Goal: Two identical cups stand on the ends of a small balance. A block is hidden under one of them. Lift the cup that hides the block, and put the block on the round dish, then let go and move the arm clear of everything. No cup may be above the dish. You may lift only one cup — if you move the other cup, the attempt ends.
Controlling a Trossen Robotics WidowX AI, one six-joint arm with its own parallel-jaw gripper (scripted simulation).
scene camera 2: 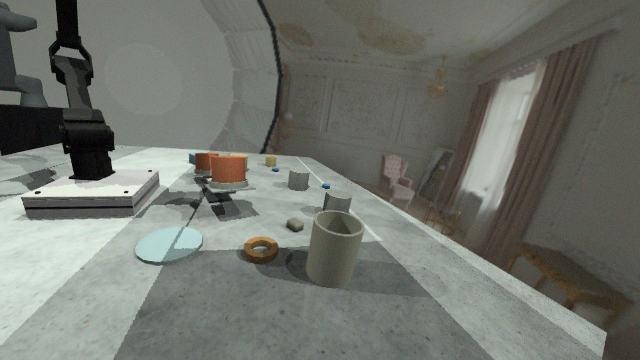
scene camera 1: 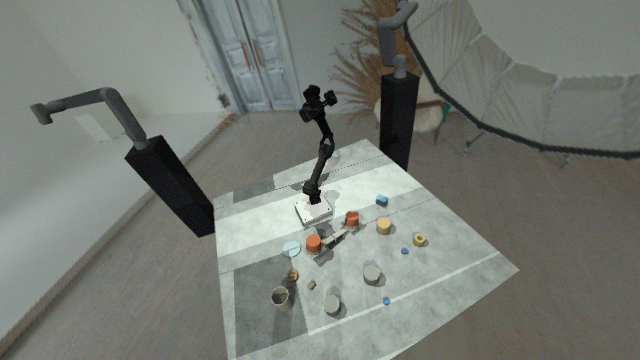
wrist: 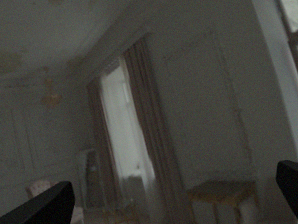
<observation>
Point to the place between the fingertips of my gripper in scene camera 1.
At 328,104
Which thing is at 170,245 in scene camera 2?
A pale blue round dish.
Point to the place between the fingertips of my gripper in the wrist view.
At 176,182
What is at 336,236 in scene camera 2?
A beige cup.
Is my gripper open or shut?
Open.
</observation>
